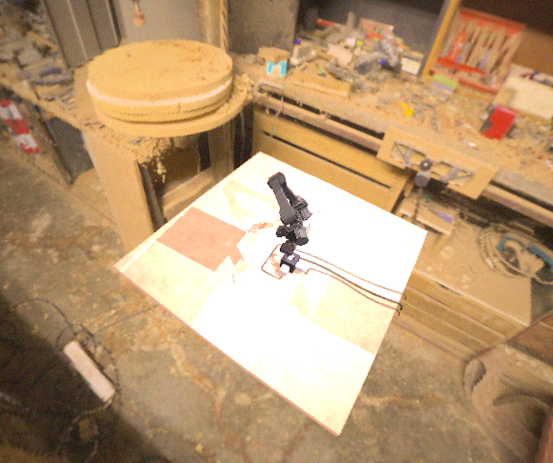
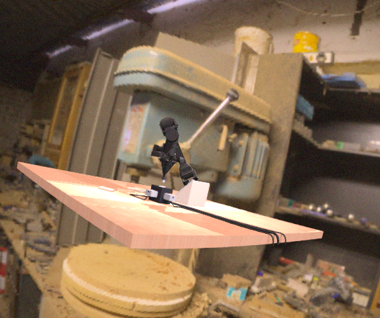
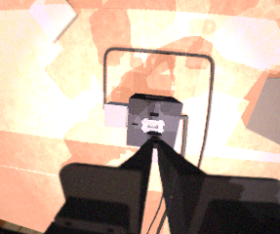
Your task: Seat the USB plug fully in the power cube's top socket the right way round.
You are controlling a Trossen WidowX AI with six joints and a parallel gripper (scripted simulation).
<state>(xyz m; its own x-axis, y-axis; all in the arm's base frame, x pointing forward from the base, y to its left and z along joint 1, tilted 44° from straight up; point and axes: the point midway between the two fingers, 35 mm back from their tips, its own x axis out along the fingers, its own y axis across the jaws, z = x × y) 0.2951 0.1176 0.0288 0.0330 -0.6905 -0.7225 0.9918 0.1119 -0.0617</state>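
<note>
Now: gripper tip 20 mm above the dark USB plug. Also, from my gripper tip: pale flat piece 210 mm ahead, 150 mm to the right, 130 mm below.
</note>
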